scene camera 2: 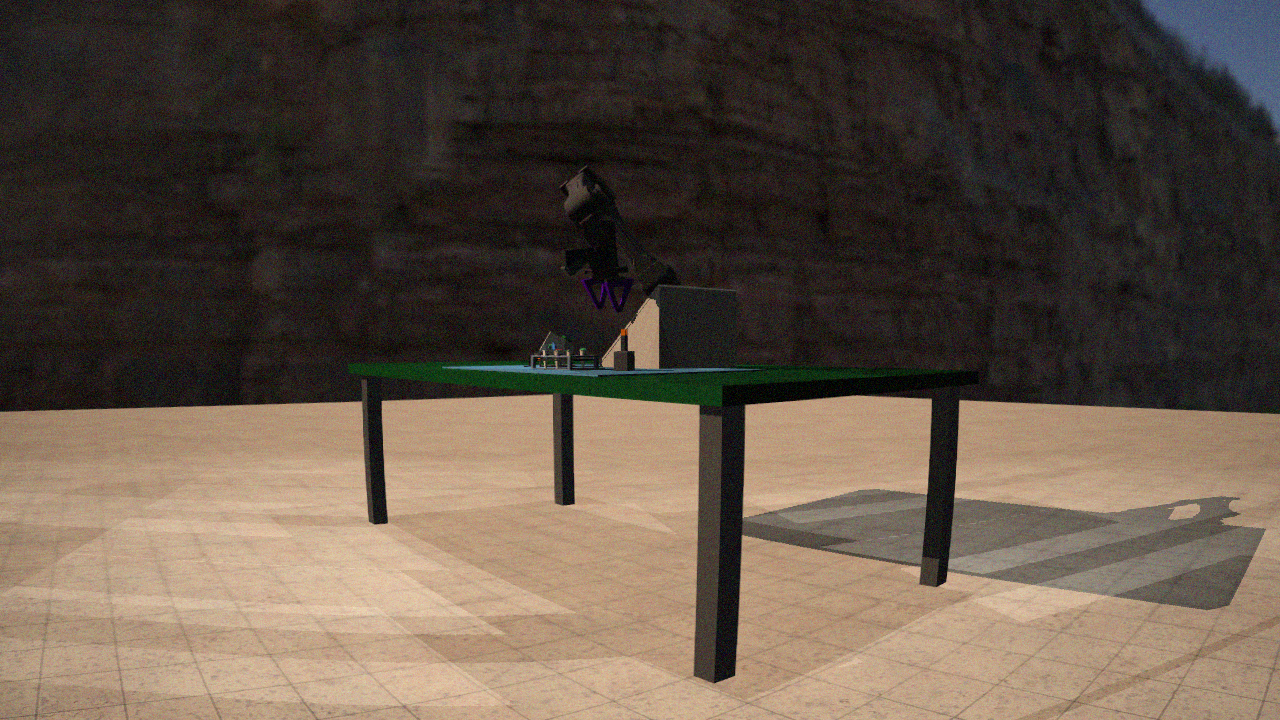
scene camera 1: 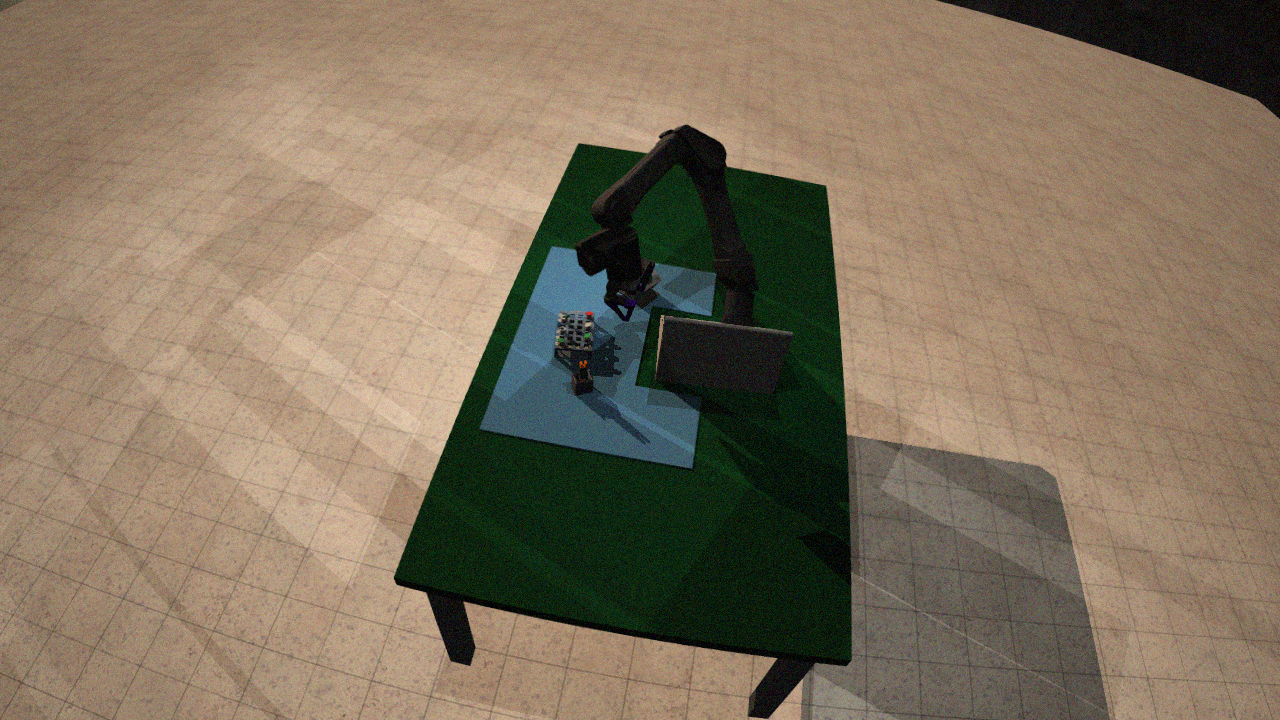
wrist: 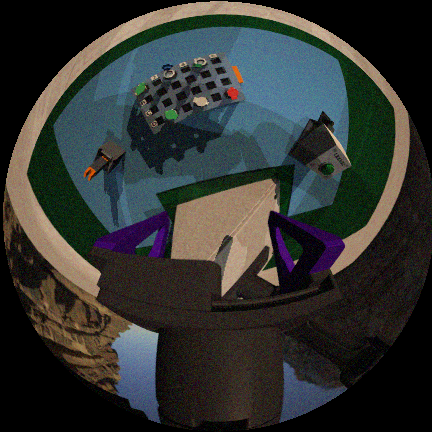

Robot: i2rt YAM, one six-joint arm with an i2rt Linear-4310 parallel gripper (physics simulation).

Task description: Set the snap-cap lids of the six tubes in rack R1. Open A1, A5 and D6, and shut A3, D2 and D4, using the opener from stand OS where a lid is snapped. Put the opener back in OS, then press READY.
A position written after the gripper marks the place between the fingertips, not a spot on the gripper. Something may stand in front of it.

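Observation:
Gripper [scene camera 1: 633, 305] open, holding nothing. Same gripper, scene camera 2: it [scene camera 2: 609, 310]. Blue mat [scene camera 2: 602, 371], visible. Wrist view too: the mat [wrist: 286, 81]. Grey box with green button [wrist: 317, 147], visible.

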